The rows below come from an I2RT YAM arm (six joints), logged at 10 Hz.
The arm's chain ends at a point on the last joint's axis. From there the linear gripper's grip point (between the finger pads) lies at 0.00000 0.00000 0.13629 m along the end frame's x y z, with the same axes.
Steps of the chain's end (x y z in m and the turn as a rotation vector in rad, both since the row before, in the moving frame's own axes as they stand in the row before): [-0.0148, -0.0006, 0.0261, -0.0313, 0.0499, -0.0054]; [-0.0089, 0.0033, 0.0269, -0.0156, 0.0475, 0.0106]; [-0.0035, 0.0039, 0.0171, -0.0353, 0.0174, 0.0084]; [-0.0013, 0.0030, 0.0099, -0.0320, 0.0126, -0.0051]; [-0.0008, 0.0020, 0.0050, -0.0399, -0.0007, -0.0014]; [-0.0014, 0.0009, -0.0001, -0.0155, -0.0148, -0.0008]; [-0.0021, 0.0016, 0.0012, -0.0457, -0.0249, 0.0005]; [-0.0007, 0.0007, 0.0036, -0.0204, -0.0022, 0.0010]
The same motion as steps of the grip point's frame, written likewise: [-0.0080, 0.0036, 0.0259, -0.0313, 0.0499, -0.0054]; [-0.0024, 0.0055, 0.0267, -0.0156, 0.0475, 0.0106]; [-0.0011, 0.0087, 0.0170, -0.0353, 0.0174, 0.0084]; [0.0004, 0.0074, 0.0098, -0.0320, 0.0126, -0.0051]; [-0.0009, 0.0074, 0.0049, -0.0399, -0.0007, -0.0014]; [-0.0034, 0.0030, -0.0001, -0.0155, -0.0148, -0.0008]; [-0.0055, 0.0078, 0.0010, -0.0457, -0.0249, 0.0005]; [-0.0010, 0.0035, 0.0036, -0.0204, -0.0022, 0.0010]
